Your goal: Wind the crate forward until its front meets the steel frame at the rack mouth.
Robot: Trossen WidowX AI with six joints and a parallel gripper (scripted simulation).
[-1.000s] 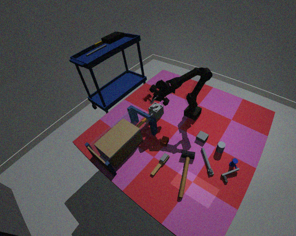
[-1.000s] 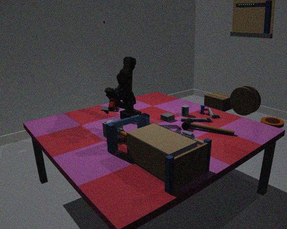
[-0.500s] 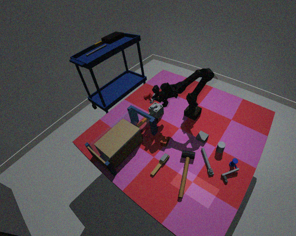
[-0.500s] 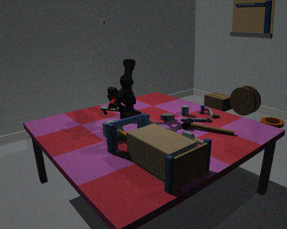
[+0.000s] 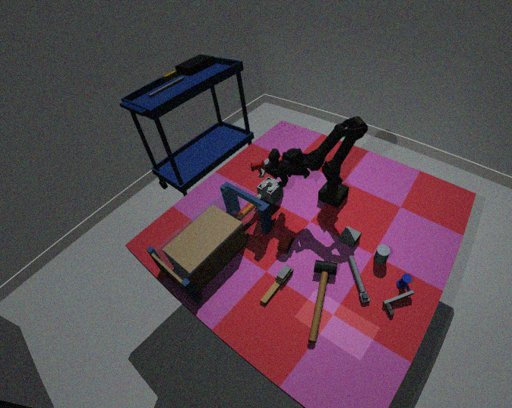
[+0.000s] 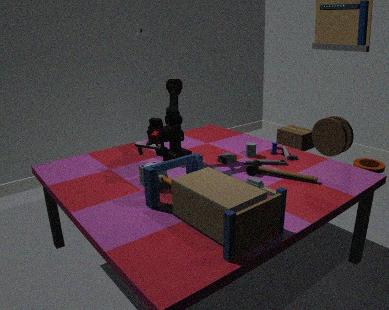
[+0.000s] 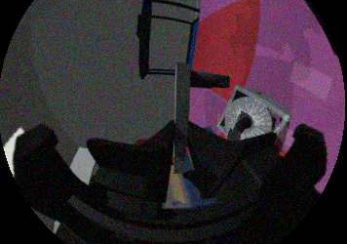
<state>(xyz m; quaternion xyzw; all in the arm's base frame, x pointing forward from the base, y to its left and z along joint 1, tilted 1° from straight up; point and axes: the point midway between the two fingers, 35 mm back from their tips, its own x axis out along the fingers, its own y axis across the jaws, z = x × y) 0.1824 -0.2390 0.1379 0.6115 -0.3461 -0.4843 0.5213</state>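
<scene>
The red knob lies 4 cm ahead of my gripper tip, 4 cm above it and 2 cm to the left of it. The rest, counted from my gripper tip: frame (15 cm ahead, 8 cm below, 3 cm to the left); red-knobbed winch handle (1 cm to the left, 1 cm ahead, 1 cm above); grey winch (16 cm below, 2 cm to the left, 2 cm behind).
</scene>
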